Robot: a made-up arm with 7 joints. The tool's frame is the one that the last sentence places. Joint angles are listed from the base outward.
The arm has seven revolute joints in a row. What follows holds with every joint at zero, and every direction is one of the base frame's.
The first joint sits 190 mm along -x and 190 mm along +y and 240 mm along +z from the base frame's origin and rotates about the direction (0.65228, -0.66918, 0.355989), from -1.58 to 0.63 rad.
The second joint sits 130 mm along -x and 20 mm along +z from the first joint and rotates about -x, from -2.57 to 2.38 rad.
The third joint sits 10 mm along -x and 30 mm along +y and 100 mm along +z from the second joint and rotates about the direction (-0.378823, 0.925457, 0.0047), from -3.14 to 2.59 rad.
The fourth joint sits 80 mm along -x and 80 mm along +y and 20 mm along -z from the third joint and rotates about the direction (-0.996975, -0.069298, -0.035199), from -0.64 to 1.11 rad.
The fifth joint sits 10 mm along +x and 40 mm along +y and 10 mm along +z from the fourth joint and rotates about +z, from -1.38 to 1.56 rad.
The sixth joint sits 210 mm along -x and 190 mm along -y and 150 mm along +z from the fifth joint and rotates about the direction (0.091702, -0.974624, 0.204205), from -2.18 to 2.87 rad.
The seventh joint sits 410 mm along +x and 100 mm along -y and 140 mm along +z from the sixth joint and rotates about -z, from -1.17 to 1.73 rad.
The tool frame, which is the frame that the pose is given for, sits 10 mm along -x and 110 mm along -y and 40 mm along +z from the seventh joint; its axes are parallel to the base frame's.
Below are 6 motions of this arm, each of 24 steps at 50 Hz.
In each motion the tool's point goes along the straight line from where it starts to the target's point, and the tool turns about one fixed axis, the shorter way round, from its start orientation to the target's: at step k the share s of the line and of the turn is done. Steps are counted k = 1, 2, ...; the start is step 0. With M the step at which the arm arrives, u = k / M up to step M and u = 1 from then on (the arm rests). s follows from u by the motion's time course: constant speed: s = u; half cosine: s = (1 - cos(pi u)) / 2; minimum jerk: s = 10 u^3 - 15 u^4 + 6 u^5.
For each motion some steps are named. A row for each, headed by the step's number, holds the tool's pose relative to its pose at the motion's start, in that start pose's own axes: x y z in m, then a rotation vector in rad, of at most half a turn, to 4 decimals.
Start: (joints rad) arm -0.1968 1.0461 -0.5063 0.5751 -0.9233 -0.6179 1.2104
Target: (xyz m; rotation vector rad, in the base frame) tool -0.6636 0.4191 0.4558 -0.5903 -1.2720 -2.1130
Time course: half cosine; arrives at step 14
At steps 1, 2, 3, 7, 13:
1: -0.0002 -0.0002 0.0006 -0.0002 -0.0013 -0.0012
2: -0.0009 -0.0009 0.0025 -0.0009 -0.0051 -0.0047
3: -0.0020 -0.0019 0.0054 -0.0020 -0.0112 -0.0103
7: -0.0092 -0.0087 0.0250 -0.0089 -0.0511 -0.0472
13: -0.0182 -0.0172 0.0493 -0.0177 -0.1010 -0.0932

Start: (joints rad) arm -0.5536 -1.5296 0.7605 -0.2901 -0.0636 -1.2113 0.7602
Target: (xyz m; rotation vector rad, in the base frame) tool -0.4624 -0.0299 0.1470 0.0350 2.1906 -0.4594
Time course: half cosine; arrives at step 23
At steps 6, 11, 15, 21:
6: -0.0135 -0.0146 0.0072 0.0520 -0.0008 -0.0494
11: -0.0395 -0.0428 0.0211 0.1528 -0.0024 -0.1450
15: -0.0619 -0.0671 0.0331 0.2394 -0.0038 -0.2272
21: -0.0832 -0.0901 0.0446 0.3218 -0.0050 -0.3054

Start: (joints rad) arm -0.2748 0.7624 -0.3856 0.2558 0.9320 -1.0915 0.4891
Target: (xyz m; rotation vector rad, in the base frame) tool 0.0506 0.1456 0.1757 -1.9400 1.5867 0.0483
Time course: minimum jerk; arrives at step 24
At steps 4, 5, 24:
4: 0.0046 0.0088 -0.0022 -0.0179 0.0141 0.0222
5: 0.0085 0.0160 -0.0040 -0.0326 0.0257 0.0404
24: 0.1310 0.2473 -0.0625 -0.5055 0.3979 0.6262

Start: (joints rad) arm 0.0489 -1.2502 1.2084 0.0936 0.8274 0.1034 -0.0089
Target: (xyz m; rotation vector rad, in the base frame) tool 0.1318 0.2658 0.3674 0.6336 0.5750 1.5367
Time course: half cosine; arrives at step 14
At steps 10, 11, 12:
10: -0.0121 0.0136 0.0139 -0.1702 0.2304 -0.0782
11: -0.0133 0.0149 0.0152 -0.1868 0.2528 -0.0858
12: -0.0142 0.0159 0.0162 -0.1993 0.2697 -0.0916

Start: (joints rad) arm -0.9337 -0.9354 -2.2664 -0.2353 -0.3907 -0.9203 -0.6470
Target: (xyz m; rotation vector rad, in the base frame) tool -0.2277 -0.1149 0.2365 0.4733 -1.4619 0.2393
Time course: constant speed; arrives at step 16
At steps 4, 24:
4: 0.0048 0.0124 0.0420 -0.0251 -0.0240 0.0702
24: 0.0194 0.0497 0.1678 -0.1003 -0.0962 0.2807

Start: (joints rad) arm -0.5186 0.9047 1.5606 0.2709 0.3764 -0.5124 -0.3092
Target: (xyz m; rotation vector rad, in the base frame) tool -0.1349 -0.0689 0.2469 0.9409 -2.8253 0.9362
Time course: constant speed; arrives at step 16
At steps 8, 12, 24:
8: 0.0462 0.0195 0.0343 -0.0238 0.0877 0.0436
12: 0.0692 0.0293 0.0515 -0.0357 0.1315 0.0654
24: 0.0923 0.0391 0.0686 -0.0476 0.1753 0.0872

